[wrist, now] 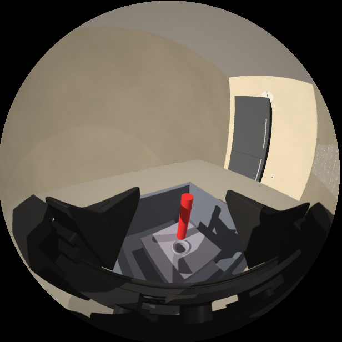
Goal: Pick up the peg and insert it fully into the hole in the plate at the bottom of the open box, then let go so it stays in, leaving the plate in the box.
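Note:
The red peg [185, 217] stands nearly upright in the middle of the wrist view. Its lower end appears to meet the plate just beyond the ringed hole, outside it. The light grey plate [204, 250] lies at the bottom of the open box, and its round hole [179, 247] looks empty. The grey open box [156, 206] surrounds the plate, with its near part hidden by the gripper. My gripper [184, 193] is wide open, with one finger to the left of the peg and one to the right, both apart from it.
The box walls rise behind and on both sides of the plate. Dark shadows fall across the plate and the right box wall. A pale surface [200, 172] extends behind the box. A dark fridge-like cabinet [251, 122] stands far off at the right, below a round wall clock [267, 95].

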